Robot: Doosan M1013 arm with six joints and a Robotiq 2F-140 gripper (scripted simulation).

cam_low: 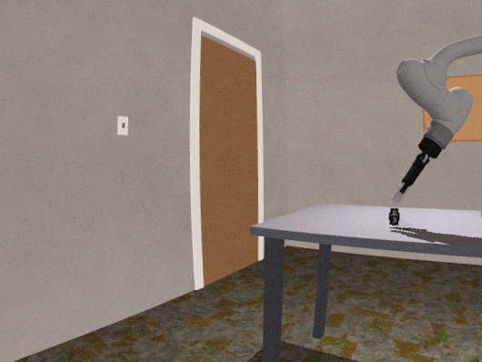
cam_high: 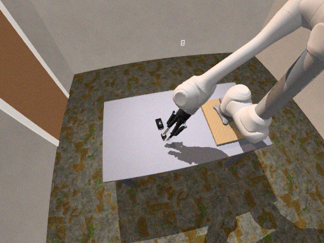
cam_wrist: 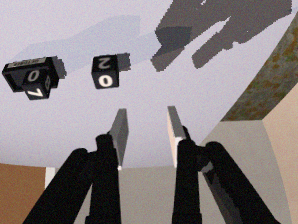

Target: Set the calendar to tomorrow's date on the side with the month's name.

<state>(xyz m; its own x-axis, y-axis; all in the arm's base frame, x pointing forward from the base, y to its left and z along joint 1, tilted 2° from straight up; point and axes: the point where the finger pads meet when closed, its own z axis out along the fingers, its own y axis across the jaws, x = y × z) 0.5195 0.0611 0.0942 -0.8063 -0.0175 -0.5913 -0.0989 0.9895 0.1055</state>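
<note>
Right now the dark cube is 10 mm ahead of my hand, 40 mm to the right of it and 90 mm below it.
</note>
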